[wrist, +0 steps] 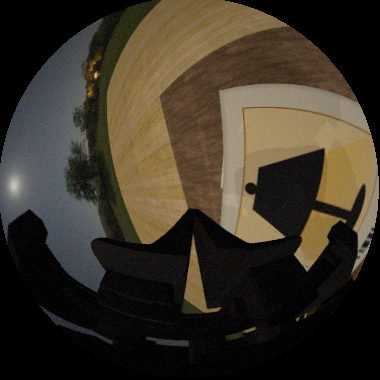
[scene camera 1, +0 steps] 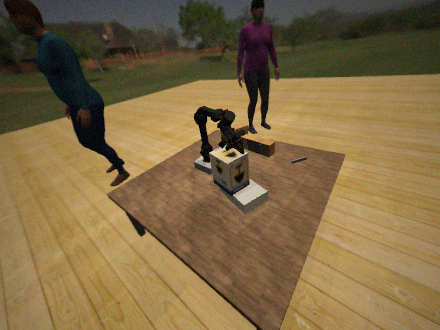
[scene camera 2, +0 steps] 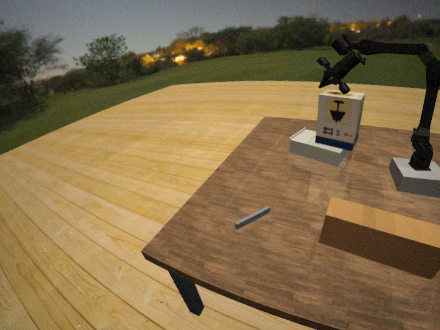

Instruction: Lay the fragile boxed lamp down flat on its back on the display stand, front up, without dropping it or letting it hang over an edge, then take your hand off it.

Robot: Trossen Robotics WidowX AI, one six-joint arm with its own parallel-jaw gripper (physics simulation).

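Places are measured from the arm's base along level axes (x back, y up, z left), in centimetres.
Pixels of known places: gripper, fingertip midpoint: [wrist: 192,213] [scene camera 1: 243,153] [scene camera 2: 319,87]; arm's base, origin of the base link: [scene camera 1: 207,159] [scene camera 2: 419,166].
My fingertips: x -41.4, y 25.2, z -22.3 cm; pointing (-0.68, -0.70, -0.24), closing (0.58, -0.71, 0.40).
Note:
Ahead of a thing's pixels: the offset from my fingertips to its top centre. Level surfaces: height alone.
The boxed lamp [scene camera 1: 230,170] [scene camera 2: 339,119] [wrist: 283,131] is a white carton with a black lamp picture on yellow panels and a blue bottom band. It stands upright on one end of the low white display stand [scene camera 1: 251,198] [scene camera 2: 307,144]. The other end of the stand is bare. My gripper [scene camera 1: 226,145] [scene camera 2: 321,84] [wrist: 192,213] is shut and empty. It hovers tilted just above the carton's top, near its upper edge, and I cannot tell whether it touches. In the wrist view the carton's top face fills the right side.
The stand sits on a dark wooden table @[dy -31.8 cm] [scene camera 1: 219,245] [scene camera 2: 268,262]. A brown cardboard box @[dx +13.1, dy -20.8, dz +59.3 cm] [scene camera 1: 259,145] [scene camera 2: 356,229] and a thin grey bar @[dx -22.8, dy -29.6, dz +52.2 cm] [scene camera 1: 299,160] [scene camera 2: 252,217] lie on it. The arm's base [scene camera 1: 203,164] is behind the carton. Two people [scene camera 1: 256,65] [scene camera 1: 78,98] stand on the deck.

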